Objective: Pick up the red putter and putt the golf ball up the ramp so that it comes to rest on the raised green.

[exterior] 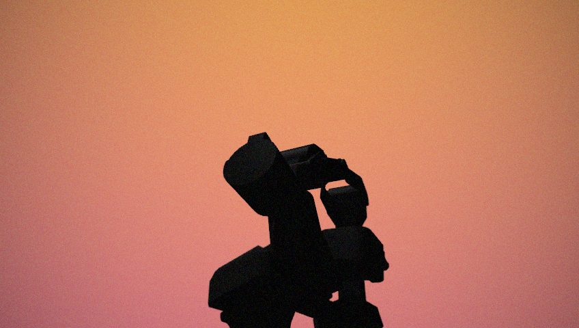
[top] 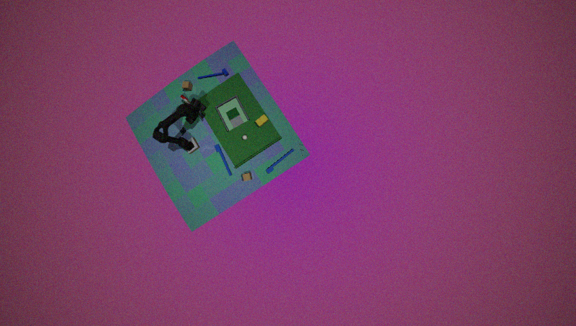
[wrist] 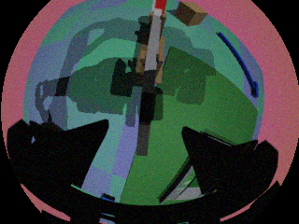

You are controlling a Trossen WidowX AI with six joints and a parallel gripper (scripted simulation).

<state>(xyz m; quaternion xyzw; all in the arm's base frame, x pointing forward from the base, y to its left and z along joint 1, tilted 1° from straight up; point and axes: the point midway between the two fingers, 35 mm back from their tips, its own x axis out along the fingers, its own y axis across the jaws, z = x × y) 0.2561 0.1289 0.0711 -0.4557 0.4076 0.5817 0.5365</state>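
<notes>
Now: the red putter 11 cm to the left of my gripper tip, 2 cm behind it and 1 cm below it. Round my gripper tip: yellow block 39 cm to the right, 38 cm ahead, 6 cm below; then white golf ball 40 cm to the right, 17 cm ahead, 5 cm below.
</notes>
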